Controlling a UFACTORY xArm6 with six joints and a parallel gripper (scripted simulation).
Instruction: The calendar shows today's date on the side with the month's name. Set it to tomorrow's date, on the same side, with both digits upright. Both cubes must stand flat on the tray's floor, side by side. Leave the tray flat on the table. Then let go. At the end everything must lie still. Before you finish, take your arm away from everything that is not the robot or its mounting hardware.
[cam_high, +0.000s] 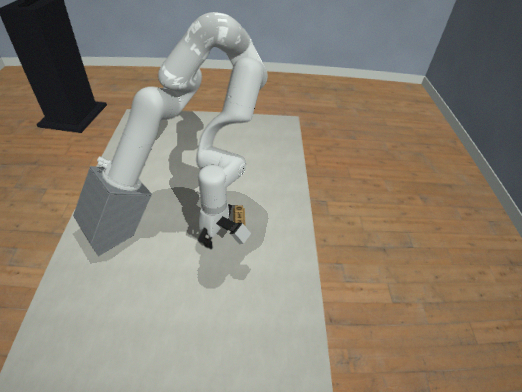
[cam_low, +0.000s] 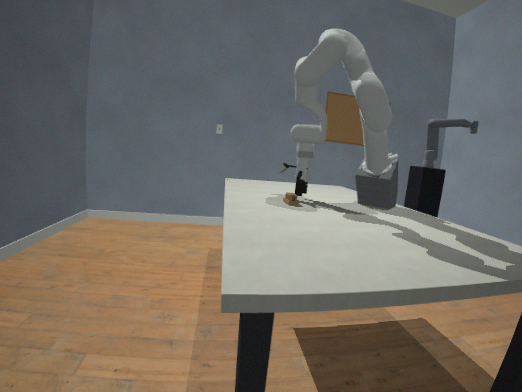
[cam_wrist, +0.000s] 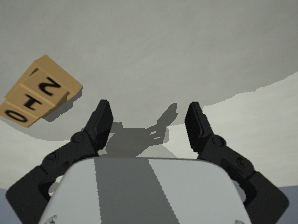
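My gripper is now 60 mm short of the wooden digit cube, 90 mm to the right of it and 10 mm above it. Round my hand: wooden calendar tray 50 mm ahead, 110 mm to the left, 30 mm below.
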